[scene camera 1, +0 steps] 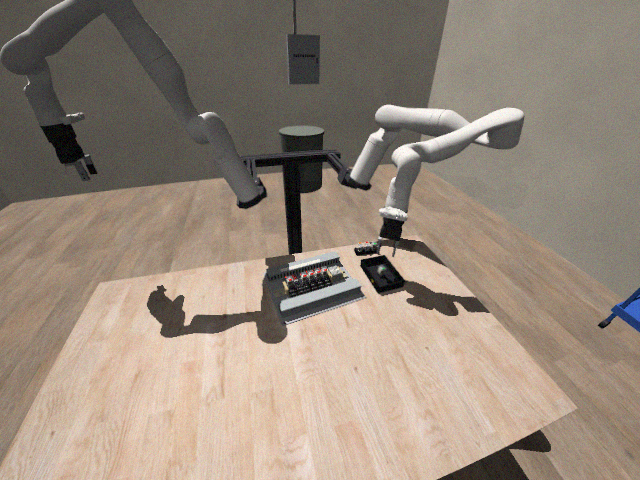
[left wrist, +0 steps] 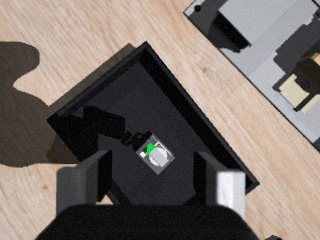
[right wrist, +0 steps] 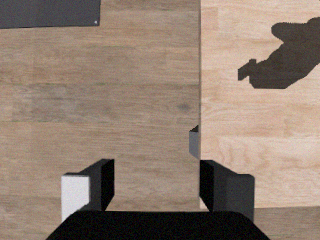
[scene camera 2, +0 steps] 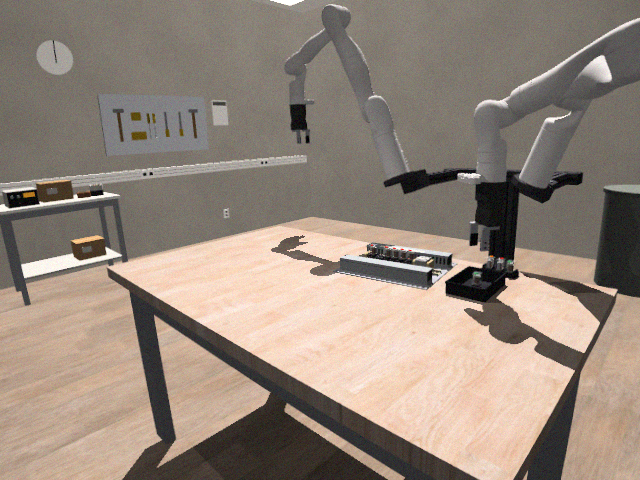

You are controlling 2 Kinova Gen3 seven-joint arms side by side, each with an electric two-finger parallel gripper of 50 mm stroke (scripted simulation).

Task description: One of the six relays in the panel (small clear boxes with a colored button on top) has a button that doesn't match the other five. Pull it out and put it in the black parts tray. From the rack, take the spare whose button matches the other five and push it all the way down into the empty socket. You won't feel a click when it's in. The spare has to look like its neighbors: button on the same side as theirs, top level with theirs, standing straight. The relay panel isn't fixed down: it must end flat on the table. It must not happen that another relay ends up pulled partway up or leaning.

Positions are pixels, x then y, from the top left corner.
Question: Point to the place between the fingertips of the right gripper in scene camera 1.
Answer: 90, 177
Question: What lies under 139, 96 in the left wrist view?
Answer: A black parts tray.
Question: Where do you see a relay panel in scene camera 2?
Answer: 429, 266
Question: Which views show the black parts tray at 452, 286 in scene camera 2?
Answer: Scene camera 1, the left wrist view and scene camera 2 only.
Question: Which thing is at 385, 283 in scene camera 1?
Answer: A black parts tray.
